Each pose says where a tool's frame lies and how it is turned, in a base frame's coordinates. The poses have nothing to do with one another.
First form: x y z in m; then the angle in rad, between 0 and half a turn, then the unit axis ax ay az.
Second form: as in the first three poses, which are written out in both.
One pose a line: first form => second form
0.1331 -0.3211 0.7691 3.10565 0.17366 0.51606 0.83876 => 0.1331 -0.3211 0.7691 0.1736 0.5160 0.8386 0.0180
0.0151 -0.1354 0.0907 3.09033 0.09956 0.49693 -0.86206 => 0.0151 -0.1354 0.0907 0.0995 0.4968 -0.8618 0.0256
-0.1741 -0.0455 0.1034 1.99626 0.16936 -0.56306 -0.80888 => -0.1741 -0.0455 0.1034 0.1423 -0.4732 -0.6798 0.5419
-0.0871 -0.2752 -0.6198 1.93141 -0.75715 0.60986 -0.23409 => -0.0871 -0.2752 -0.6198 -0.6227 0.5016 -0.1925 0.5688
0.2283 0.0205 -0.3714 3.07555 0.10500 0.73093 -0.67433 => 0.2283 0.0205 -0.3714 0.1049 0.7305 -0.6740 0.0330
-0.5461 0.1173 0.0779 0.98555 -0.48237 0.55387 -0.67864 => -0.5461 0.1173 0.0779 -0.2282 0.2620 -0.3210 0.8810
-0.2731 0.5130 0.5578 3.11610 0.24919 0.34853 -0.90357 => -0.2731 0.5130 0.5578 0.2492 0.3485 -0.9035 0.0127
